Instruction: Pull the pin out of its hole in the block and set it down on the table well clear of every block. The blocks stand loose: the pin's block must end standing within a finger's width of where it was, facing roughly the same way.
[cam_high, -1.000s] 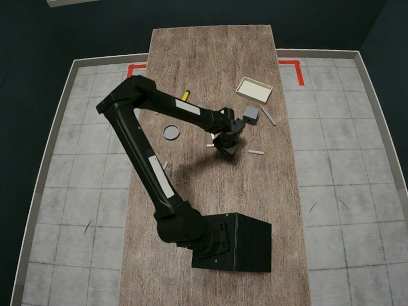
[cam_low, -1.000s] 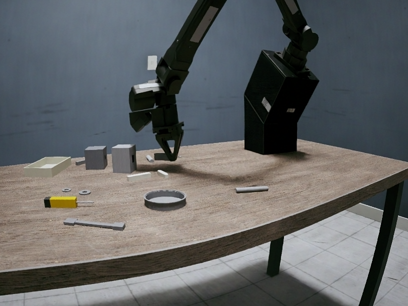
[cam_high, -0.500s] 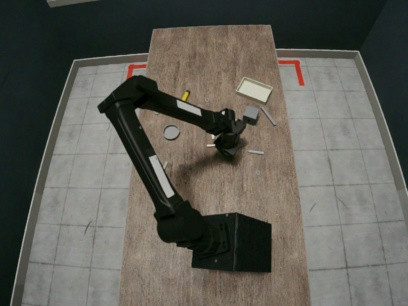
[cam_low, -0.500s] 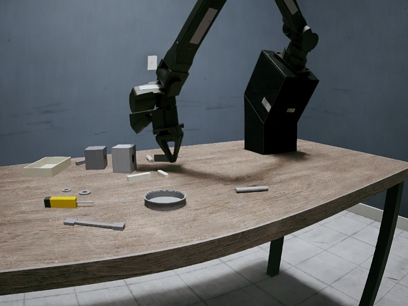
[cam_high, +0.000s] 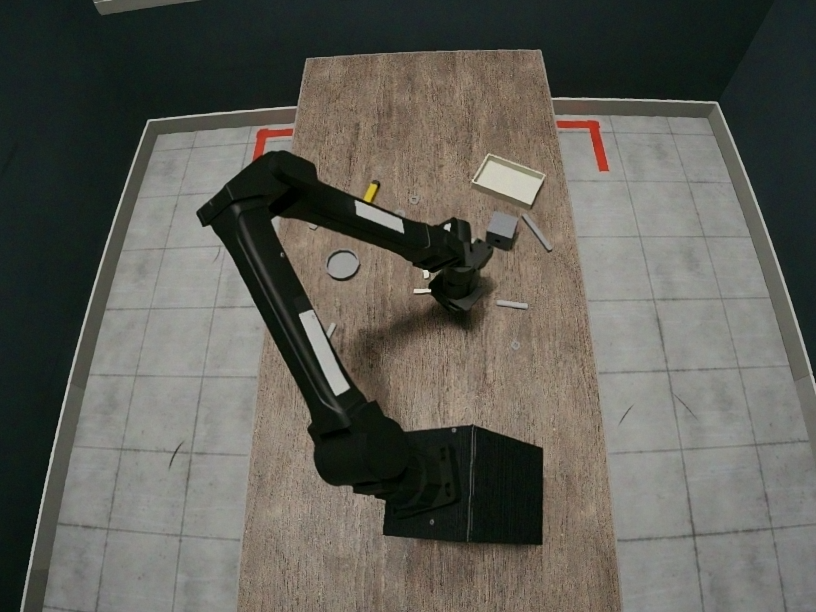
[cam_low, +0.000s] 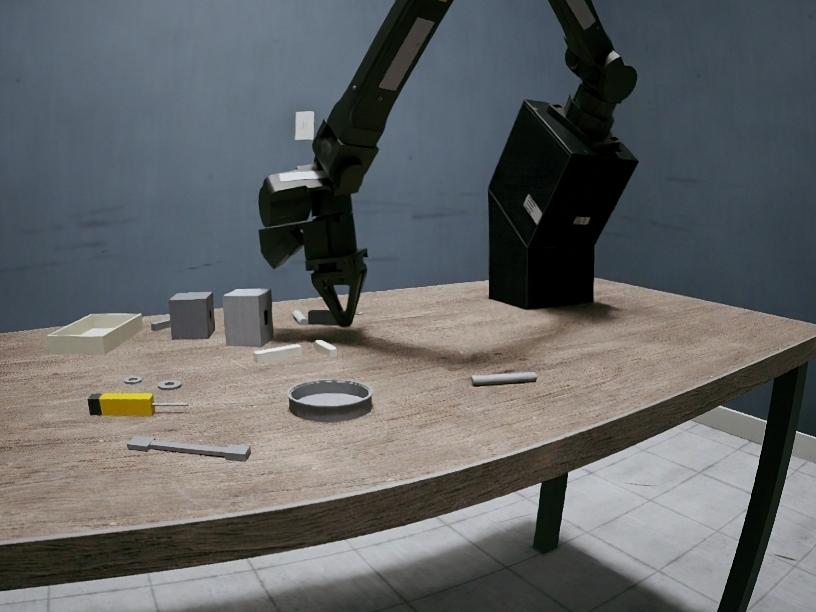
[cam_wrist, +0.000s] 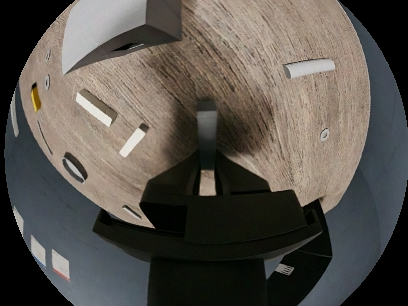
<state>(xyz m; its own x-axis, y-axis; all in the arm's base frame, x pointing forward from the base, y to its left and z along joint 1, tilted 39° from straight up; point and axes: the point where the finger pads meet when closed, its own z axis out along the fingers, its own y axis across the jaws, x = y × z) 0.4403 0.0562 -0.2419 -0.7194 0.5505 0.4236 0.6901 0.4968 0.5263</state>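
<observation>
The light grey block lies 12 cm ahead of my hand, 5 cm to the right of it and 1 cm above it. Round my hand: grey ring dish (24 cm to the left, 16 cm ahead, 2 cm below); darker grey block (18 cm ahead, 15 cm to the right, 1 cm above); grey pin (2 cm to the right, 2 cm ahead).
</observation>
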